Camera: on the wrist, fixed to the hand. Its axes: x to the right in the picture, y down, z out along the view.
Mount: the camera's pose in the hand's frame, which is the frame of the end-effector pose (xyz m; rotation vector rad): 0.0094 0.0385 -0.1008 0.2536 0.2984 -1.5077
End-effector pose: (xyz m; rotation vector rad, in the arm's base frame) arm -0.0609 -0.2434 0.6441 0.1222 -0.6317 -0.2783
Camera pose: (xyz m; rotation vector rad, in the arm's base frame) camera 0.0150 -0.2065 0.5762 0.8742 -0.1586 -1.5977
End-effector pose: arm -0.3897 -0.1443 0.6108 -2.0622 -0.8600 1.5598
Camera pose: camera -0.2828 -0.1617 0.6080 -0.8363 -1.4318 0.4392
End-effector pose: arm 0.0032 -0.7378 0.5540 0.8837 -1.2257 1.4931
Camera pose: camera -0.0319 -0.6383 0.5296 1.2363 0.0519 0.4571
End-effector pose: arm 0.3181 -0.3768 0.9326 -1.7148 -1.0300 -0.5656
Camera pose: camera 0.3656 -0.4709 0.9577 -0.3285 -1.9421 -1.4532
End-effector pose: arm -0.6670 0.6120 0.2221 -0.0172 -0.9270 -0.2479
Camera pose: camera -0.5736 0.6353 0.1724 0.9572 -0.5014 -1.4725
